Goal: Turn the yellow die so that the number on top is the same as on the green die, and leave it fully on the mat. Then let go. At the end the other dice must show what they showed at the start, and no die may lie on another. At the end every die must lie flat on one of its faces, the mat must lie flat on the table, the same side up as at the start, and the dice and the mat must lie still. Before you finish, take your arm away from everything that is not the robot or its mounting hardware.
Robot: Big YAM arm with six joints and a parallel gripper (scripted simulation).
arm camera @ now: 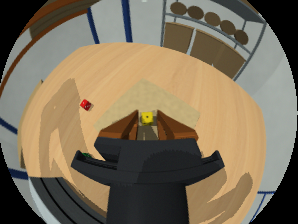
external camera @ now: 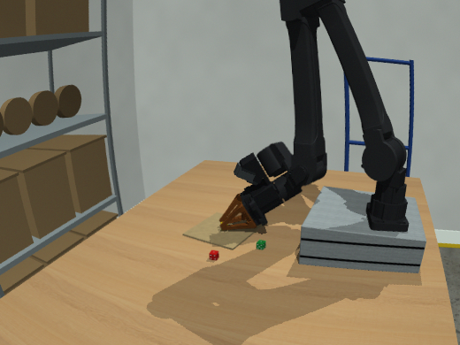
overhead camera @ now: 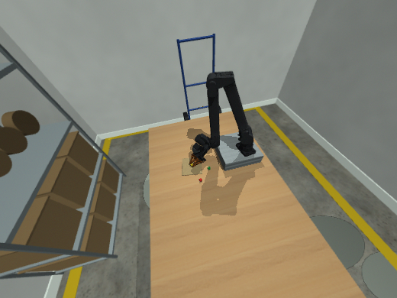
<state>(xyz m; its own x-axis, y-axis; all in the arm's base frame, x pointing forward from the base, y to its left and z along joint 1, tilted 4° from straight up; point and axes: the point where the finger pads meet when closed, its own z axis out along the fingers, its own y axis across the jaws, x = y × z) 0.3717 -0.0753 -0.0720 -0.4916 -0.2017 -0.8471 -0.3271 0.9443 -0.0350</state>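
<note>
My gripper is now 10 mm above the yellow die. The rest, counted from my hand: red die 130 mm to the left, 10 mm below, 10 mm behind; green die 100 mm behind, 70 mm to the left, 10 mm below; tan mat 20 mm below.
</note>
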